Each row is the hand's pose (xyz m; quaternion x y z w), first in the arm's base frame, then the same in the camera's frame.
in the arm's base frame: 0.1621 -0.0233 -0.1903 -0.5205 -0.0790 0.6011 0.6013
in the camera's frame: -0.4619 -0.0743 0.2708 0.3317 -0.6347 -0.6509 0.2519
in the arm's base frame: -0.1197 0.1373 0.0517 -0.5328 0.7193 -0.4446 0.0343
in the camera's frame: -0.7082 0.2446 0.2327 0.5759 0.1609 0.4369 0.6720
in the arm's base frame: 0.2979 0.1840 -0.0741 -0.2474 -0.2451 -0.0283 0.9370
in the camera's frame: -0.5812 -0.1227 0.0292 -0.7736 0.3131 0.4753 0.2787
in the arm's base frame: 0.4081 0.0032 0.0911 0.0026 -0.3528 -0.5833 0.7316
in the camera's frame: -0.3582 -0.0274 -0.0862 -0.7843 -0.2061 0.1930 0.5525
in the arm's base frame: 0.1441 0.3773 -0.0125 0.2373 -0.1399 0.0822 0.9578
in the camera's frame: -0.8162 -0.0257 0.0168 -0.5781 0.5362 0.1960 0.5830
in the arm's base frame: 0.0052 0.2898 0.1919 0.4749 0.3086 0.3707 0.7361
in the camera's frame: -0.7809 0.2337 0.0022 -0.2617 0.8521 -0.2022 0.4056
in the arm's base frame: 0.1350 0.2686 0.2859 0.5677 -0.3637 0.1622 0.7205
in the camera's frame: -0.6988 0.2264 -0.1368 -0.1954 0.4588 0.1861 0.8465
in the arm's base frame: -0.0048 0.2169 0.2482 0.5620 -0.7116 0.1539 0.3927
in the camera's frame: -0.7151 0.2988 -0.0022 0.1134 0.1611 0.3906 0.8993
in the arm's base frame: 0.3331 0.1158 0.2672 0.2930 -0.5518 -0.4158 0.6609
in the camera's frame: -0.4778 0.1237 -0.1966 -0.5041 -0.1316 0.2469 0.8171
